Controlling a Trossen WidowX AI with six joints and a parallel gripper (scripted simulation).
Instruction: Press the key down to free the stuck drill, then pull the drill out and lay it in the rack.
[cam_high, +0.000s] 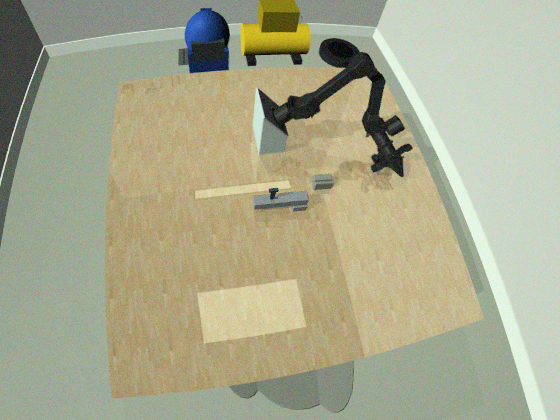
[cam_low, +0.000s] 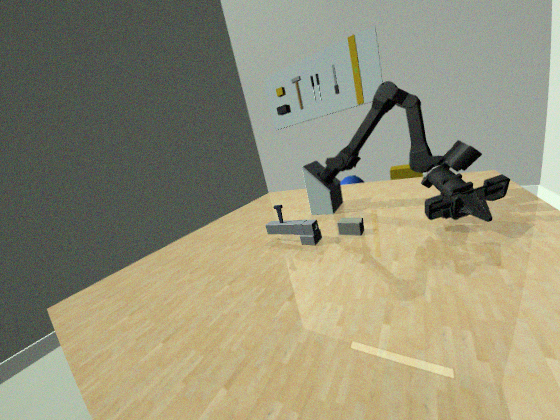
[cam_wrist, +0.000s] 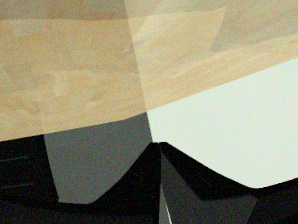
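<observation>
The dark key is 100 mm ahead of my gripper tip, 520 mm to the right of it and 40 mm above it. Round my gripper tip: drill bit 90 mm ahead, 460 mm to the right; then rack 10 mm ahead, 320 mm to the right, 30 mm below.
</observation>
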